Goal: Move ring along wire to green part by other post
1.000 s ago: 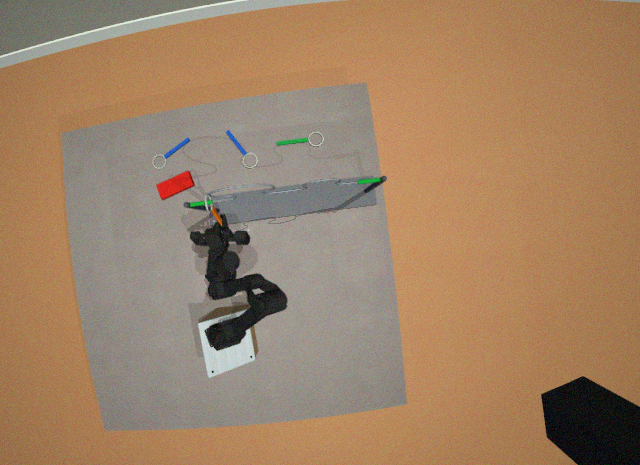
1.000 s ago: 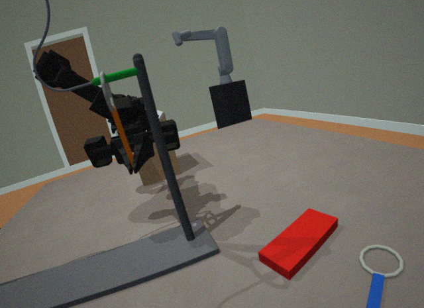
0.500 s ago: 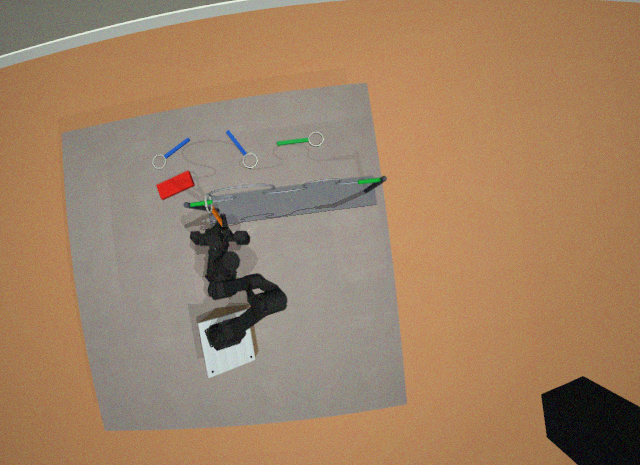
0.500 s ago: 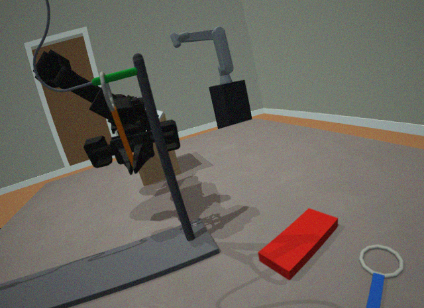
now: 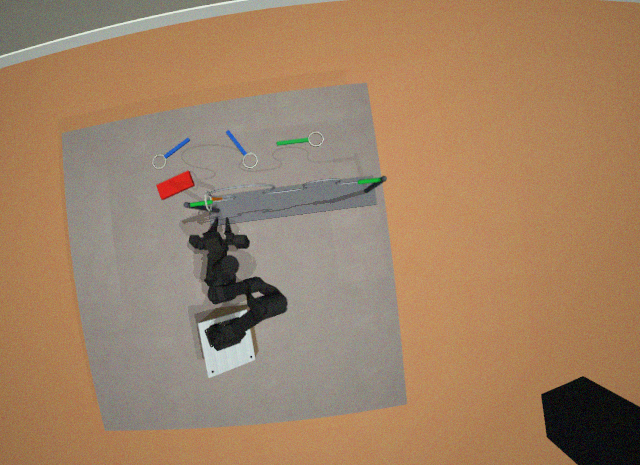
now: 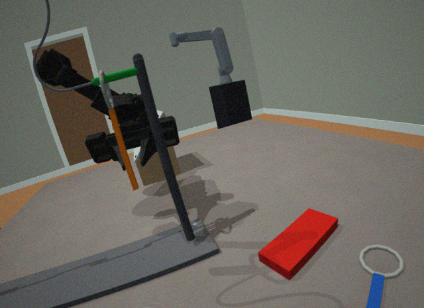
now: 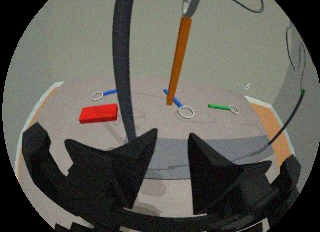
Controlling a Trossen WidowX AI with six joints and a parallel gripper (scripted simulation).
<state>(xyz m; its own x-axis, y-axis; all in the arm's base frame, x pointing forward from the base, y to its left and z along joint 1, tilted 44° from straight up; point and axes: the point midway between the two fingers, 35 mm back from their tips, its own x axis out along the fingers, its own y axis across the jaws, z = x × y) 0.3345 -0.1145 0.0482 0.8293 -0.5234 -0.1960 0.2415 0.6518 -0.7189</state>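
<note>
My gripper tip is 40 mm short of the ring with orange handle, 10 mm to the left of it and 90 mm below it. The rest, counted from my gripper tip: green-handled ring: 220 mm ahead, 330 mm to the right, 160 mm below; red block: 190 mm ahead, 190 mm to the left, 160 mm below.
</note>
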